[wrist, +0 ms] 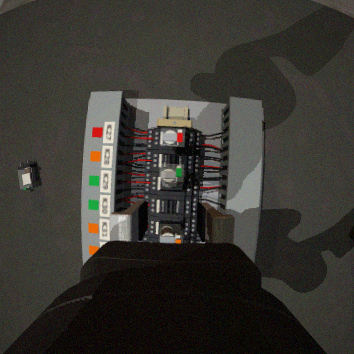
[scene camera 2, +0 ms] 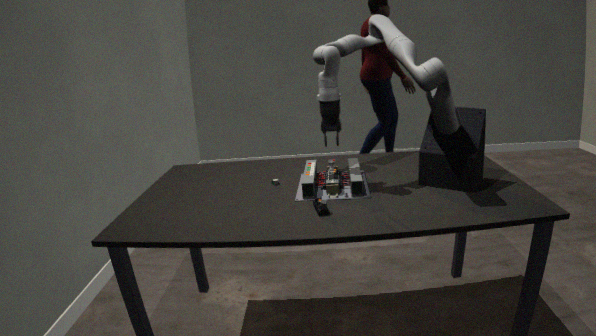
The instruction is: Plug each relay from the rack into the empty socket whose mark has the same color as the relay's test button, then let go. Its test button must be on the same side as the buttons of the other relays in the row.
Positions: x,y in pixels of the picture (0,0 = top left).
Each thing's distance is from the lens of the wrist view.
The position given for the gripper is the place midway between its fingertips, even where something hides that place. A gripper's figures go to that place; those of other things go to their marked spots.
gripper (wrist: pixel 171 215): 0.18 m
panel plate (wrist: pixel 143 112): 0.34 m
